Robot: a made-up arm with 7 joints.
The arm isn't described. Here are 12 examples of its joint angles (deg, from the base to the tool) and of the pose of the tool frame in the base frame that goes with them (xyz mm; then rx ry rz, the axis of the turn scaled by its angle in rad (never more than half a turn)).
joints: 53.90 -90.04 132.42 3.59 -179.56 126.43 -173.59
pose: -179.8 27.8 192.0 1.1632 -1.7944 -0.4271
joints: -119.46 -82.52 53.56 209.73 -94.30 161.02 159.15
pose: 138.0 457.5 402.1 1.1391 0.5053 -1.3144
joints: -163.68 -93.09 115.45 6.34 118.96 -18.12 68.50
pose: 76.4 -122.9 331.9 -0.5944 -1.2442 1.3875
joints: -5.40 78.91 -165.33 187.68 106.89 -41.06 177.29
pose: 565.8 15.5 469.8 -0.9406 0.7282 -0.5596
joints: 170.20 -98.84 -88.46 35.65 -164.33 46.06 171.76
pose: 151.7 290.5 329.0 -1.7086 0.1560 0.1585
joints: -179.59 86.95 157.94 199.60 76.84 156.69 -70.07
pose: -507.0 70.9 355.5 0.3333 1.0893 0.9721
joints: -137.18 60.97 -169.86 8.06 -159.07 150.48 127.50
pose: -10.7 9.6 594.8 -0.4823 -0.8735 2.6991
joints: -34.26 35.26 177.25 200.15 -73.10 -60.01 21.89
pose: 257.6 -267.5 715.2 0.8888 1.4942 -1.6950
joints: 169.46 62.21 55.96 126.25 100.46 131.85 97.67
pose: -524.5 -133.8 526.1 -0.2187 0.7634 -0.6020
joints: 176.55 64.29 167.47 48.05 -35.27 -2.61 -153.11
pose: -20.0 -49.3 745.7 0.1572 1.1466 -0.1392
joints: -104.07 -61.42 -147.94 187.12 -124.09 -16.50 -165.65
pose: 78.6 523.4 643.6 -0.9943 0.0215 0.0765
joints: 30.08 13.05 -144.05 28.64 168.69 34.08 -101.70
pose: -93.1 -236.1 451.5 0.1284 -2.2101 1.4776
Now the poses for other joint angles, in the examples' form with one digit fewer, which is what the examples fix.
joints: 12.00 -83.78 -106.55 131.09 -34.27 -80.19 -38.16
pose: -497 -270 390 -0.240 -0.729 0.354
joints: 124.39 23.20 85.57 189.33 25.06 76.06 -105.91
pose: -137 183 919 0.986 -0.450 -0.630
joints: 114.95 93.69 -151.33 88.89 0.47 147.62 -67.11
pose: -7 348 574 2.377 0.205 -0.261
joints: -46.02 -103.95 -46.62 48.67 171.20 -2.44 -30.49
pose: -283 -33 505 0.784 0.466 -0.995
